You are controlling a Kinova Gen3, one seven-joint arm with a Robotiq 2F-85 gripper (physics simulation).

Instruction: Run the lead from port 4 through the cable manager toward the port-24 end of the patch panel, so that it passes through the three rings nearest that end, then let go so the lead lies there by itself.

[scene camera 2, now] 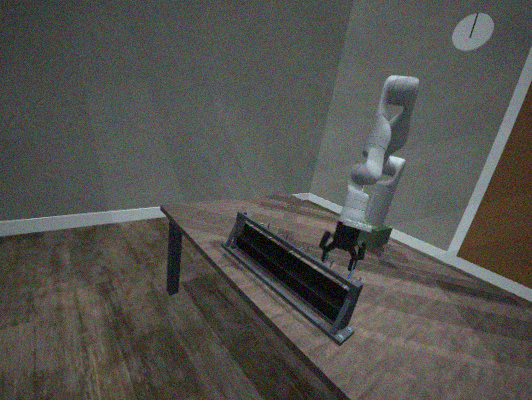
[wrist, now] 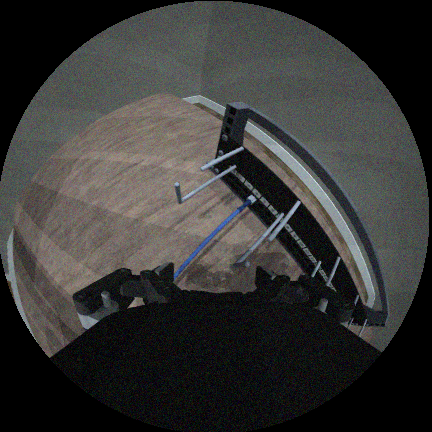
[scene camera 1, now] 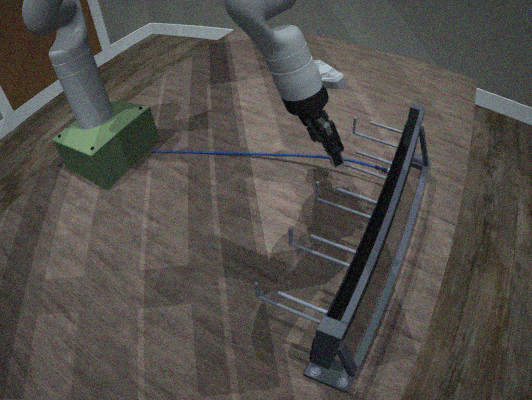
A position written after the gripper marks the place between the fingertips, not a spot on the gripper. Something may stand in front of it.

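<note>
The gripper (scene camera 1: 327, 151) (scene camera 2: 336, 267) (wrist: 214, 274) is open, and it's holding nothing. There's also a black patch panel (scene camera 2: 330, 307).
</note>
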